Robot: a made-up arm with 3 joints.
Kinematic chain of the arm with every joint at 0, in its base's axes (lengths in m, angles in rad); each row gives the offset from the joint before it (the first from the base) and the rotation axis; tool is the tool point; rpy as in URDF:
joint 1: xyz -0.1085 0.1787 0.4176 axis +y
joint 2: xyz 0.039 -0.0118 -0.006 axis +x
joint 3: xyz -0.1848 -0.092 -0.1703 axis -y
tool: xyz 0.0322 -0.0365 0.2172 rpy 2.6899 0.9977 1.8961
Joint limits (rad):
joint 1: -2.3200..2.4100
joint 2: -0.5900..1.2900
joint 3: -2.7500..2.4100
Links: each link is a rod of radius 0.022 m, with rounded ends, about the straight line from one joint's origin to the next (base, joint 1, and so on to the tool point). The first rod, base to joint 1, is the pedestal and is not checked.
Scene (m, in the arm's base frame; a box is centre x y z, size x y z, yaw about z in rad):
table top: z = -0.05
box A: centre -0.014 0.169 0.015 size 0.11 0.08 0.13 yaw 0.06
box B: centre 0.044 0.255 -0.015 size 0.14 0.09 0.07 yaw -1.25
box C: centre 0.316 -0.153 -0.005 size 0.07 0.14 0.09 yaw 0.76
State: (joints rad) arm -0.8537 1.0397 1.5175
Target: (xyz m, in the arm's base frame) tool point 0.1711 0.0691 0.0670
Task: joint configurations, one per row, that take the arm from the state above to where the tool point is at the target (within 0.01 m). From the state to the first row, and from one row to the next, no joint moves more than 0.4 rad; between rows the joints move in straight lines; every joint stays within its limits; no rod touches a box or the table.
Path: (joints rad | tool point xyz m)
1: -0.9293 0.7138 1.1764 | -0.2015 0.1072 0.0703
2: -1.0049 0.3878 0.8352 | -0.2148 0.0482 0.1472
3: -1.0805 0.0619 0.4941 | -0.2319 0.0364 0.2336
4: -1.1561 -0.2641 0.1530 | -0.2365 0.0557 0.3132
5: -1.2317 -0.5900 -0.1881 | -0.2238 0.0807 0.3803
6: -1.2740 -0.4902 0.1561 | -0.2454 0.0767 0.3050
7: -1.3162 -0.3904 0.5004 | -0.2378 0.0617 0.2221
8: -1.3584 -0.2906 0.8447 | -0.1972 0.0432 0.1433
9: -1.4006 -0.1908 1.1890 | -0.1258 0.0294 0.0803
10: -1.4428 -0.0910 1.5332 | -0.0319 0.0271 0.0431
11: -1.4850 0.0088 1.8775 | 0.0720 0.0402 0.0382
12: -1.5272 0.1086 2.2218 | 0.1711 0.0691 0.0670

